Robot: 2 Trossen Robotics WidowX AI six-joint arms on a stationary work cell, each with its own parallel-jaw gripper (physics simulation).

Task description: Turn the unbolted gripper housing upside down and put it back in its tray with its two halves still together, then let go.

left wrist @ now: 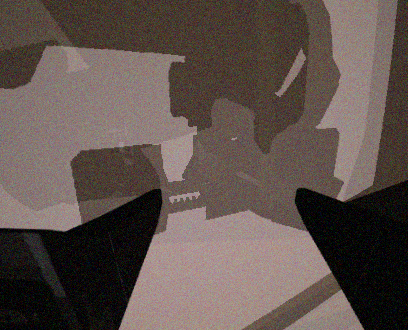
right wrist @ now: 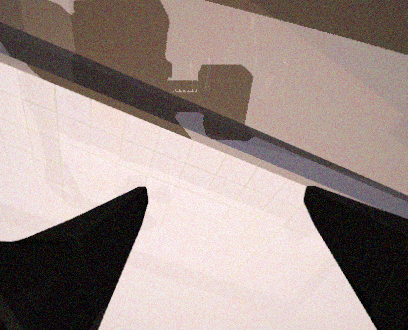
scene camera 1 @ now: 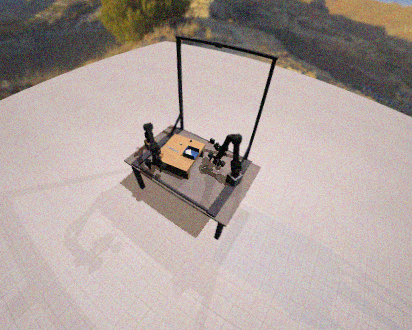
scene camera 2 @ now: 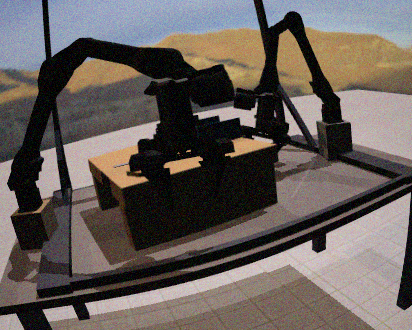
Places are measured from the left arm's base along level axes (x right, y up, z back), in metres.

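Pixels of known places: left gripper, fingertip midpoint: [left wrist: 228,195] [scene camera 1: 212,163]; right gripper, fingertip midpoint: [right wrist: 225,193] [scene camera 1: 155,171] [scene camera 2: 193,204]; left arm's base, origin of the base link: [scene camera 1: 235,174] [scene camera 2: 333,121]; right arm's base, origin of the base link: [scene camera 1: 149,140] [scene camera 2: 30,207].
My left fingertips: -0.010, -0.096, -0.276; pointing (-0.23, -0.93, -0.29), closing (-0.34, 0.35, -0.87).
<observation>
For each thing: its middle in the pictures, then the offset to it from my left fingertips, as dx, dy, dz. Level surfaces: height alone.
- small blue tray, body centre: [scene camera 2: 210,130] [scene camera 1: 191,152] -0.166, +0.149, -0.138
- small white shape, body centre: [scene camera 1: 188,152] -0.189, +0.150, -0.152
- table, its level: dy -0.021
A small blue tray [scene camera 1: 194,155] [scene camera 2: 231,124] lies on the wooden stand, partly hidden by the right arm in scene camera 2. A small white shape [scene camera 1: 189,150] shows in it in scene camera 1; it is too small to tell whether it is the housing, which way up it is or whether its halves are together. My left gripper [left wrist: 228,195] is open and empty above the grey table top, beside the stand. My right gripper [right wrist: 225,193] [scene camera 2: 191,192] is open and empty, fingers pointing down at the stand's near side in scene camera 2.
The wooden stand [scene camera 1: 176,161] [scene camera 2: 200,210] fills the middle of the table [scene camera 1: 190,187] [scene camera 2: 320,187]. Small items lie on its top behind the tray in scene camera 1. A tall black frame [scene camera 1: 180,85] rises from the table's far edge.
</observation>
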